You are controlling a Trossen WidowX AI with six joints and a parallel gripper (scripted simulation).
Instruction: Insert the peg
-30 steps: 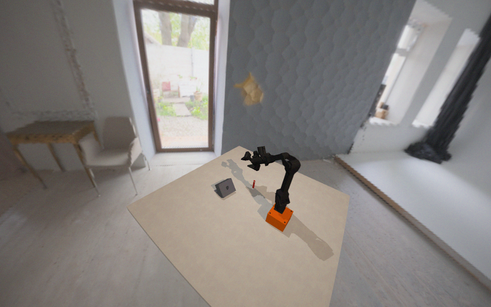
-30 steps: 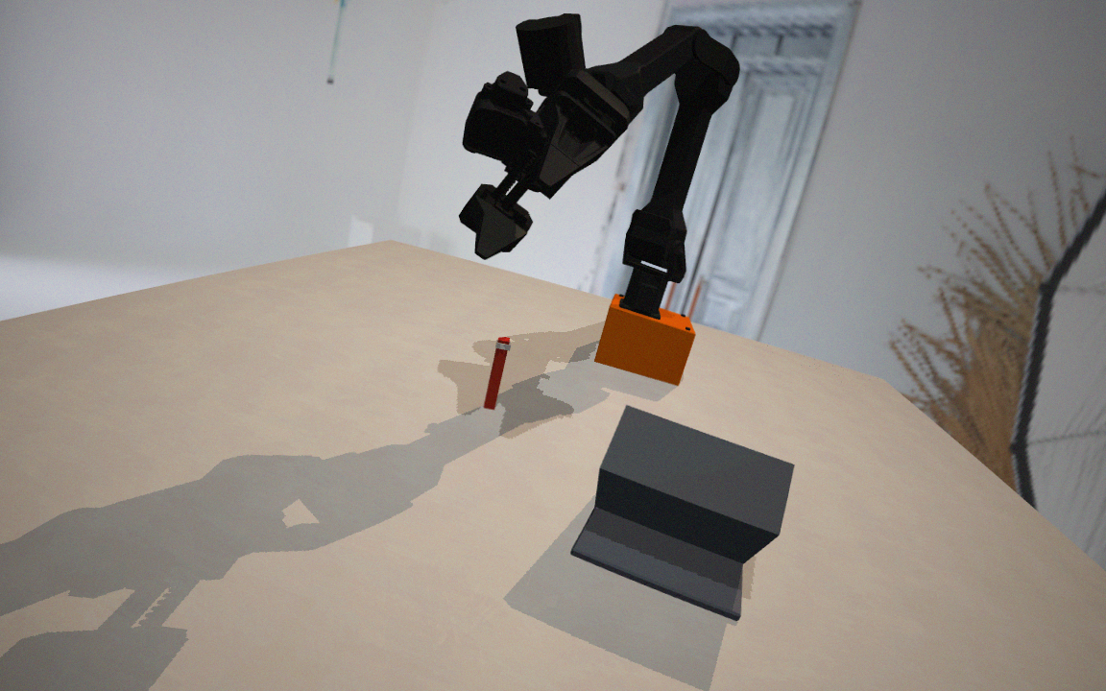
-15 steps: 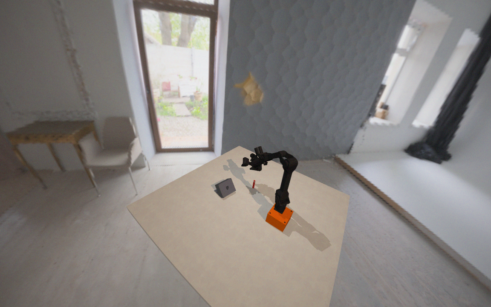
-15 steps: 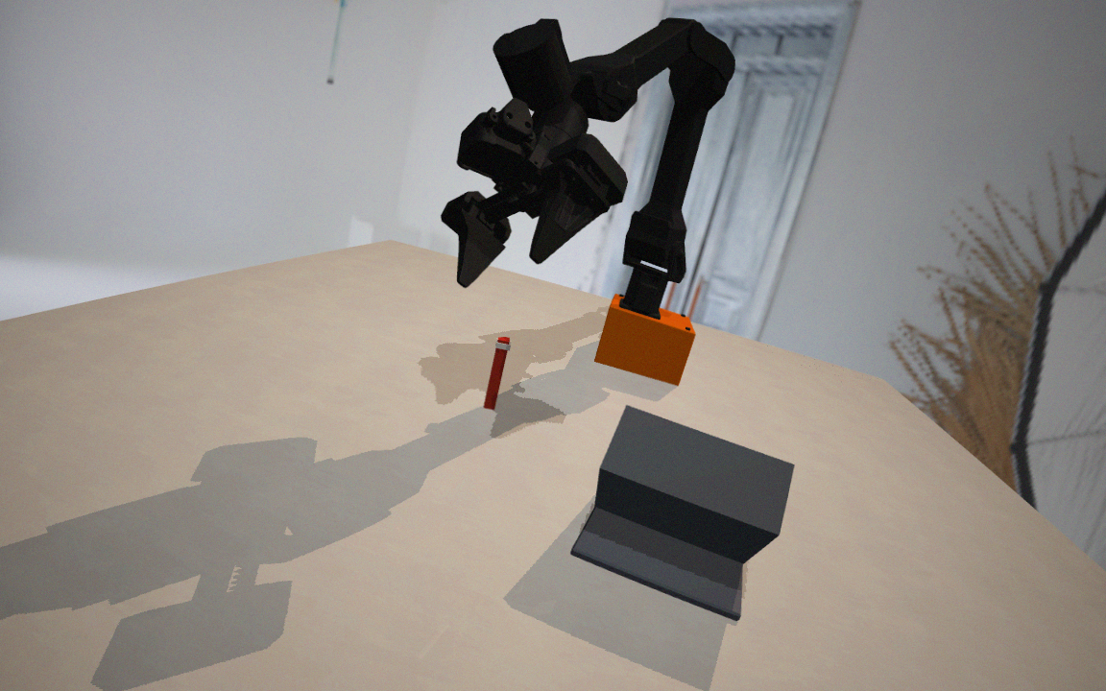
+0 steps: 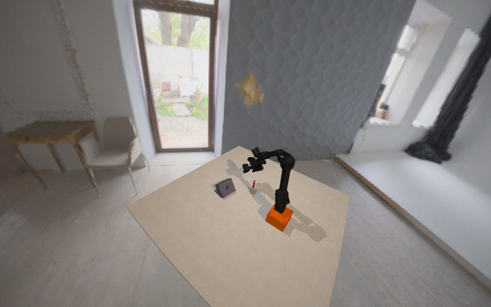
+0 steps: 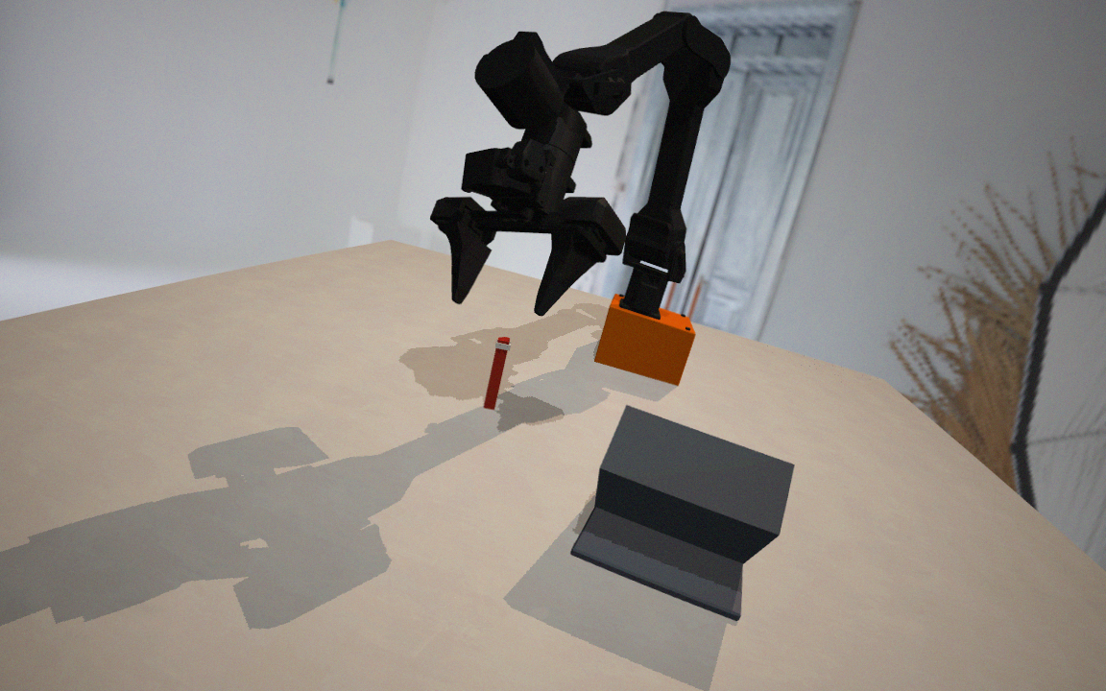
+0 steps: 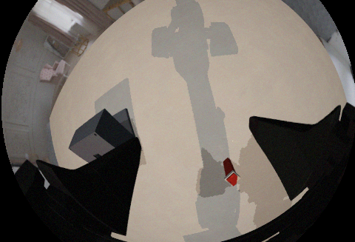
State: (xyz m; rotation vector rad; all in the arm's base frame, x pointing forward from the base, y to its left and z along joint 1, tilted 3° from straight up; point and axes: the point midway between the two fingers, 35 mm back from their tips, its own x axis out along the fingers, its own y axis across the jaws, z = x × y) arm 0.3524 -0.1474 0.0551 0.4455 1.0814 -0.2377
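My gripper tip is 70 mm past the red peg and 70 mm above it. Round my gripper tip: sloped dark grey panel: 200 mm to the left, 80 mm below, 70 mm ahead.
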